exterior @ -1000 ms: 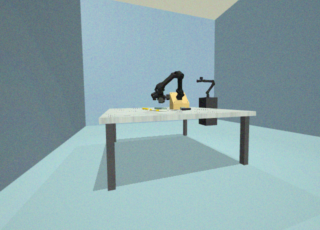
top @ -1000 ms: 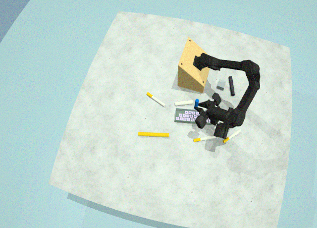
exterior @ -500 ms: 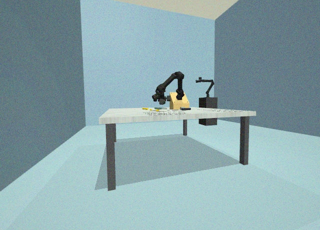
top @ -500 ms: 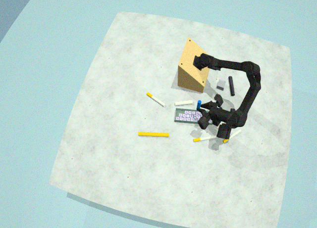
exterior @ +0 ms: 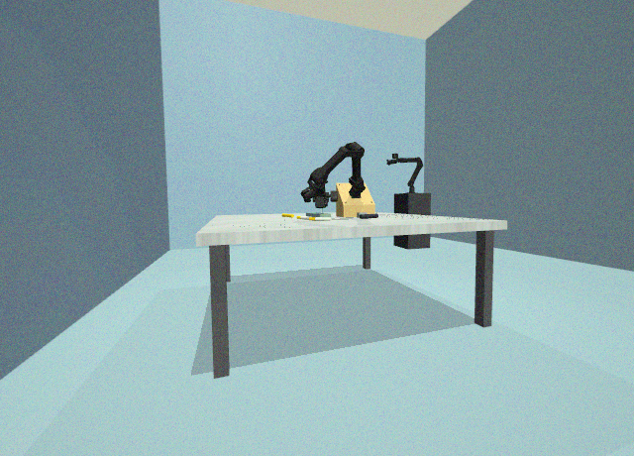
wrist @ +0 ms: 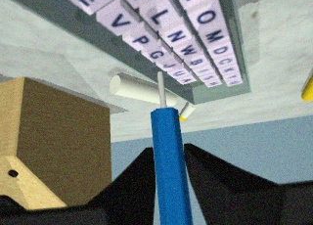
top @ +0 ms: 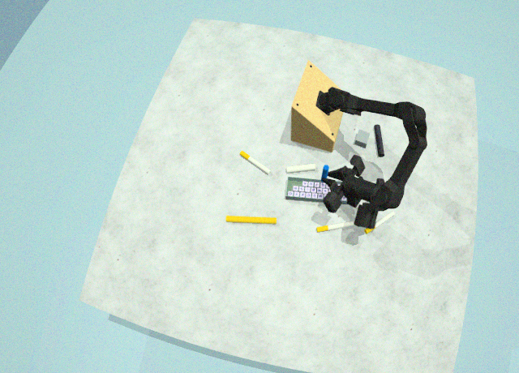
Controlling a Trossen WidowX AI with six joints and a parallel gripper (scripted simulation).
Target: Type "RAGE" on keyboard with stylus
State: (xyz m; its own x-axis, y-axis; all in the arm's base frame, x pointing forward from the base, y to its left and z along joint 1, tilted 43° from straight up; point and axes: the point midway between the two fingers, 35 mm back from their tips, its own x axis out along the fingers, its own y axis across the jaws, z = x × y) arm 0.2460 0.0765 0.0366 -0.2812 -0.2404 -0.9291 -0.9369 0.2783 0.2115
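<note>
The white cylinder lies 80 mm to the right of my gripper tip, 70 mm below it and 40 mm behind it. The rest, counted from my gripper tip: blue stylus: 10 mm below; white stylus tip: 50 mm below; yellow stick: 190 mm to the right, 170 mm ahead, 70 mm below.
</note>
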